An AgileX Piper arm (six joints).
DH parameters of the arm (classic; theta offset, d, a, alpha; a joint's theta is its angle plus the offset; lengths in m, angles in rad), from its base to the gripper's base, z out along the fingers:
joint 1: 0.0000 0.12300 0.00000 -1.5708
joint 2: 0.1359 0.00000 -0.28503 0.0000
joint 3: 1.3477 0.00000 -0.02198 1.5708
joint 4: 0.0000 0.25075 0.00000 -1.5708
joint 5: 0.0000 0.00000 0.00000 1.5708
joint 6: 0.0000 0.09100 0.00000 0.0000
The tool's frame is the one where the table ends.
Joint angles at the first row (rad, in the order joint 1, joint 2, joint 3, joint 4, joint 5, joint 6):
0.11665 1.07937 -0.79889 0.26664 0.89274 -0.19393
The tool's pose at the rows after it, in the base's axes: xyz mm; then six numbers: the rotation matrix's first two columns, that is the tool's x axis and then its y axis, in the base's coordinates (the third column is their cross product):
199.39 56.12 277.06 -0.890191 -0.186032 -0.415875 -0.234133 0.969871 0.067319
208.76 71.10 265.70 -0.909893 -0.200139 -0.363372 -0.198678 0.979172 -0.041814
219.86 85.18 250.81 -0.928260 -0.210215 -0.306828 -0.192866 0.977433 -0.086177
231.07 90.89 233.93 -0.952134 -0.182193 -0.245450 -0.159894 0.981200 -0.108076
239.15 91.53 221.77 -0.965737 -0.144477 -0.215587 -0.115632 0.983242 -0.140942
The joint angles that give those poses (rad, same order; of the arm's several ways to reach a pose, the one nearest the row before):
0.24985 1.15077 -0.82856 0.07096 0.90552 -0.00392
0.36939 1.22987 -0.84851 -0.12566 0.91893 0.21956
0.42790 1.32172 -0.86883 -0.18996 0.92592 0.31252
0.43629 1.40805 -0.88334 -0.21083 0.93019 0.37024
0.43629 1.46568 -0.89030 -0.25076 0.93019 0.43864

